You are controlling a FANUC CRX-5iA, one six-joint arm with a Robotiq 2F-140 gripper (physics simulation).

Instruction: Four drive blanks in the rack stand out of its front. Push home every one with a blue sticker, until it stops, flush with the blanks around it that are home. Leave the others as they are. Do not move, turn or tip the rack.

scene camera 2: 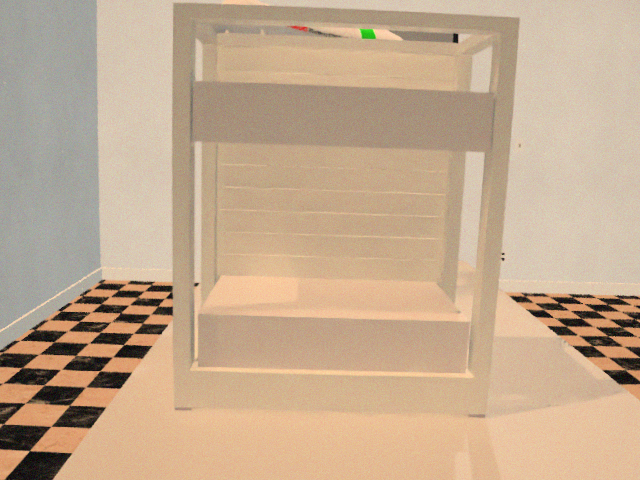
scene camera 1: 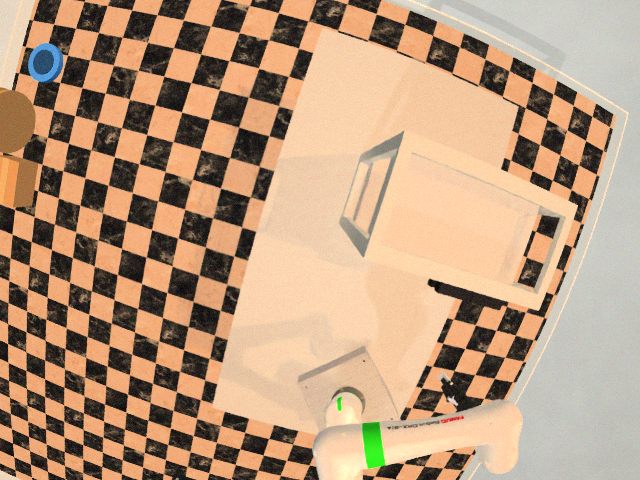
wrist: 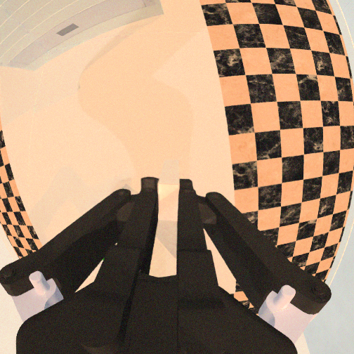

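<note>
The pale rack (scene camera 1: 480, 172) (scene camera 2: 183, 206) (wrist: 145, 10) stands upright on the table; its lower front shows at the upper left of the wrist view. Through its open back, pale horizontal panels (scene camera 2: 330, 201) show with thin bright gaps between them. Which blanks stand out, and any blue stickers, cannot be made out. A dark strip (scene camera 1: 467, 296) shows at the rack's near long edge; what it is I cannot tell. My gripper (scene camera 1: 445, 379) (wrist: 171, 172) is shut and empty, its pale fingertip pads close together, well apart from the rack.
The white arm (scene camera 1: 423, 441) reaches from its base plate (scene camera 1: 330, 379) at the table's near end. Two wide grey boxes (scene camera 2: 341, 116) (scene camera 2: 330, 342) sit inside the rack, high and low. A blue round bin (scene camera 1: 45, 63) and brown furniture (scene camera 1: 14, 121) stand far left.
</note>
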